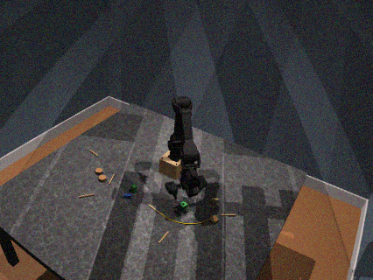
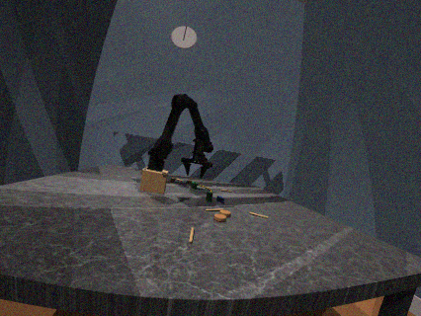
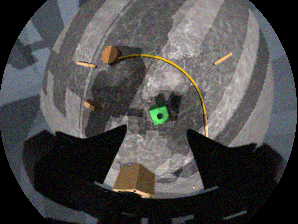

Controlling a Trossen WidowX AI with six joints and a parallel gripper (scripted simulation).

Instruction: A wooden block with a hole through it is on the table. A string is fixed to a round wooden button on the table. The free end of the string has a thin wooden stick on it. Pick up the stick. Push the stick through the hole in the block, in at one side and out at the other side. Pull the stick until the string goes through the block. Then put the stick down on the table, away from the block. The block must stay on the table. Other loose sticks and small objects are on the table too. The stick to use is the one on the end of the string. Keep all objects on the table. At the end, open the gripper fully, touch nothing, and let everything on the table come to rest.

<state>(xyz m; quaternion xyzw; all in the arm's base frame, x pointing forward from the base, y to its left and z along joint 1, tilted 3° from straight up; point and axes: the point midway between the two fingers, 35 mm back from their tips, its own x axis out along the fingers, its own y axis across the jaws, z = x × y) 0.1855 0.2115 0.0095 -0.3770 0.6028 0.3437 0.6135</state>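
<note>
My gripper tip is 5 cm above the green block and 1 cm short of it. Also, from my gripper tip: round wooden button 16 cm to the left, 6 cm below, 3 cm behind; then small wooden piece 14 cm behind, 9 cm to the left, 5 cm below; then thin wooden stick 11 cm ahead, 8 cm to the right, 6 cm below.
</note>
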